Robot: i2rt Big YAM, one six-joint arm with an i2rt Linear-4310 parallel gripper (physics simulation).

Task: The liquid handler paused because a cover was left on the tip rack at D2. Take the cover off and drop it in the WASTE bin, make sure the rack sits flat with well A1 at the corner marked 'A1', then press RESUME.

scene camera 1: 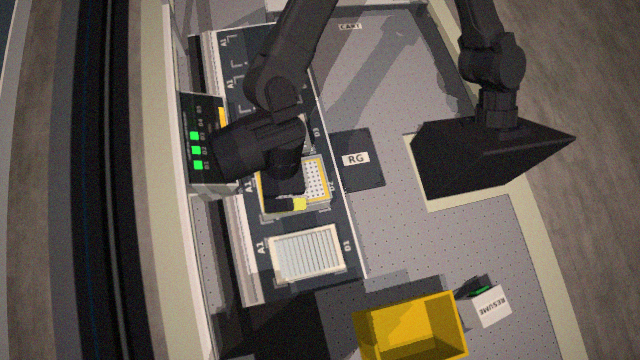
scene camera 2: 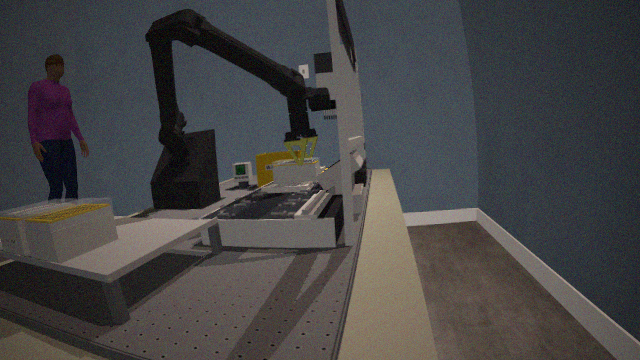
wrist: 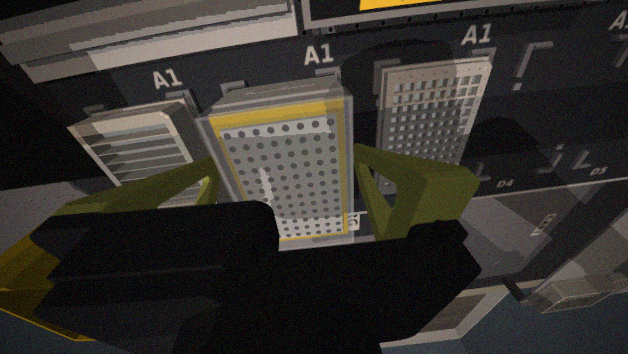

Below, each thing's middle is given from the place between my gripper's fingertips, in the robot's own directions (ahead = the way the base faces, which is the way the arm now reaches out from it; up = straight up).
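Yellow WASTE bin (scene camera 1: 429, 319): 320 mm to the left of my hand, 160 mm behind, 40 mm below. RESUME button box (scene camera 1: 478, 306): 330 mm behind my hand, 320 mm to the left of it, 60 mm below.
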